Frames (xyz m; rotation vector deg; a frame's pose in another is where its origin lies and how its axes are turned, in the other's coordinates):
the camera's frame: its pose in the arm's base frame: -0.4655 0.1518 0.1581 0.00 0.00 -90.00
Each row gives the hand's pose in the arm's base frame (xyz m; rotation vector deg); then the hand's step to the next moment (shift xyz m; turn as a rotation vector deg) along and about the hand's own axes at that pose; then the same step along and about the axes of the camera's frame.
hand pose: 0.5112 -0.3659 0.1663 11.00 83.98 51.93
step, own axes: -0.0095 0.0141 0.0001 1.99 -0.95 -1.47
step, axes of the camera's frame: -0.0035 -0.0042 0.0161 -0.01 -1.23 -2.35
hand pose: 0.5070 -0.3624 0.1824 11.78 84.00 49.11
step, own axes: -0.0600 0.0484 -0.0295 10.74 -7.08 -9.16
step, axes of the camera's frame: 0.0140 -0.0380 0.0719 1.74 -7.04 -14.03
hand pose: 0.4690 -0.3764 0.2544 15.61 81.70 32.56
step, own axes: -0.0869 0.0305 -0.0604 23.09 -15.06 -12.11
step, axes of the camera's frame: 0.0292 -0.0690 0.0807 2.44 -7.76 -28.99
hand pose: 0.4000 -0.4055 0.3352 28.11 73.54 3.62
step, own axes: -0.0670 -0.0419 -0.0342 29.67 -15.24 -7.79
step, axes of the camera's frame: 0.0477 -0.0610 0.0376 1.90 -1.84 -34.15
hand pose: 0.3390 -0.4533 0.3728 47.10 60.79 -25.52
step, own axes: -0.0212 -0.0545 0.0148 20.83 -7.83 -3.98
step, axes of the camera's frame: 0.0471 -0.0377 0.0021 0.68 1.54 -22.54
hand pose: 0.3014 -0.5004 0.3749 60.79 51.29 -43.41
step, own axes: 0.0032 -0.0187 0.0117 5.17 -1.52 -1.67
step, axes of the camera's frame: 0.0172 -0.0119 -0.0077 -0.61 0.58 -5.58
